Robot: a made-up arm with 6 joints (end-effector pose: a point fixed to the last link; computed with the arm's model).
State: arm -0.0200 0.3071 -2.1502 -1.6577 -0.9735 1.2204
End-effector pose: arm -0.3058 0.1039 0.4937 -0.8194 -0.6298 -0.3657
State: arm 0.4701 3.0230 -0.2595 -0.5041 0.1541 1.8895
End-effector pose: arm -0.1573 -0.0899 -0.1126 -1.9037 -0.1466 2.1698
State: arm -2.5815 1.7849 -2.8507 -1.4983 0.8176 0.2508
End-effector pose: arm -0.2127 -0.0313 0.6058 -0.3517 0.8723 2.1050
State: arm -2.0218 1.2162 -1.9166 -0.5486 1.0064 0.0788
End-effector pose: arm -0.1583 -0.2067 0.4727 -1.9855 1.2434 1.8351
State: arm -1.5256 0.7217 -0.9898 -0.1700 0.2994 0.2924
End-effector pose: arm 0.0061 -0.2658 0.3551 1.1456 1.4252 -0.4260
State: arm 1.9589 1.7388 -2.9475 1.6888 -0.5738 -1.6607
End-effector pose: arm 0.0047 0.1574 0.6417 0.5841 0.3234 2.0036
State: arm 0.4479 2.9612 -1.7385 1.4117 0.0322 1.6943
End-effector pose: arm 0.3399 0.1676 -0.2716 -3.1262 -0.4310 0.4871
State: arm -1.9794 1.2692 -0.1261 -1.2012 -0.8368 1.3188
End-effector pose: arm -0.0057 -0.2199 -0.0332 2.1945 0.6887 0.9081
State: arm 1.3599 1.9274 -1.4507 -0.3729 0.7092 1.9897
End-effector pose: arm 0.1163 0.4085 0.0558 2.6021 0.1430 2.6984
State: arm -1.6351 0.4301 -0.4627 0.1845 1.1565 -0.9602
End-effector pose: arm 0.0074 -0.1959 0.1419 -2.7931 0.4525 2.5195
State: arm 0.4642 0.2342 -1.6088 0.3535 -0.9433 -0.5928
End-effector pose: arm -0.2047 -0.1397 0.5240 0.5913 -0.6393 0.0052
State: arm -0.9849 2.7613 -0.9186 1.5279 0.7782 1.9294
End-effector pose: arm 0.1409 -0.0616 -0.2482 -2.4399 0.4290 -1.2174
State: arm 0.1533 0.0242 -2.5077 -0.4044 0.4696 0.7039
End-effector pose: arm -0.4944 -0.0978 0.3489 -0.0430 -0.5868 0.5575
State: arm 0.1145 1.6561 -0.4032 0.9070 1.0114 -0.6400
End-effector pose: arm 0.1373 0.0956 -0.0806 2.3985 -0.3427 -2.9924
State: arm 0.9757 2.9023 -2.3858 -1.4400 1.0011 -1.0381
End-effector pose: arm 0.3692 0.3684 -0.0348 -2.5649 -1.1735 -0.7200
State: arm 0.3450 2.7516 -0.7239 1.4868 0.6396 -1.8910
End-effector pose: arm 0.0272 0.0849 -0.2404 2.4030 -0.1596 -2.4544
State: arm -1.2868 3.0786 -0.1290 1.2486 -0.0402 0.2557
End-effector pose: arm -0.0623 0.1978 -0.0694 -1.8629 -0.0529 0.3397
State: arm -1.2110 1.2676 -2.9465 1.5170 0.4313 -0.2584
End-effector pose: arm 0.0004 0.1401 0.6532 -0.3129 0.3446 -0.0501
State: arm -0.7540 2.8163 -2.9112 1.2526 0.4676 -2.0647
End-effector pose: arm 0.4509 -0.3535 0.1994 -1.5404 0.7123 -1.8624
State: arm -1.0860 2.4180 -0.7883 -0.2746 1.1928 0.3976
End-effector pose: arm 0.0112 -0.0855 -0.1549 -2.3975 -1.0053 1.5048
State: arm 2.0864 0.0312 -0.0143 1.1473 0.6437 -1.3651
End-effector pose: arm -0.1594 0.1492 0.1379 -2.3925 1.3086 0.3023
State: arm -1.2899 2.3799 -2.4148 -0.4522 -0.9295 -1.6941
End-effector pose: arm 0.1776 -0.4656 0.3455 -0.4490 -0.5053 -3.0431
